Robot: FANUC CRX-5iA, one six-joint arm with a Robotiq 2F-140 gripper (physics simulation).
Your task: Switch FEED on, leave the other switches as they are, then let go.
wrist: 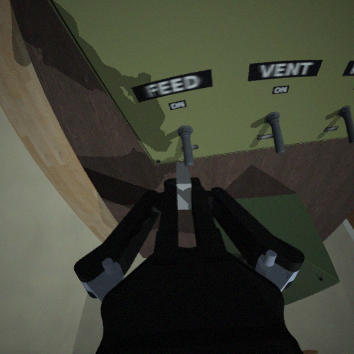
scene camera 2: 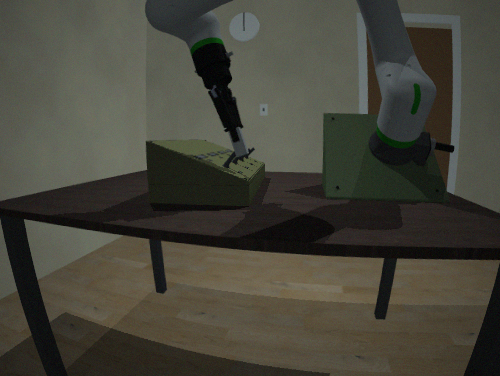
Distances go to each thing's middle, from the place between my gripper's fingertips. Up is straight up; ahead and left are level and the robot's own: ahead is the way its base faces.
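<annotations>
There is the olive switch box (scene camera 2: 194,172), which sits 16 cm ahead of my hand and, measured from that same hand, 4 cm below it and 16 cm to the right of it.
</annotations>
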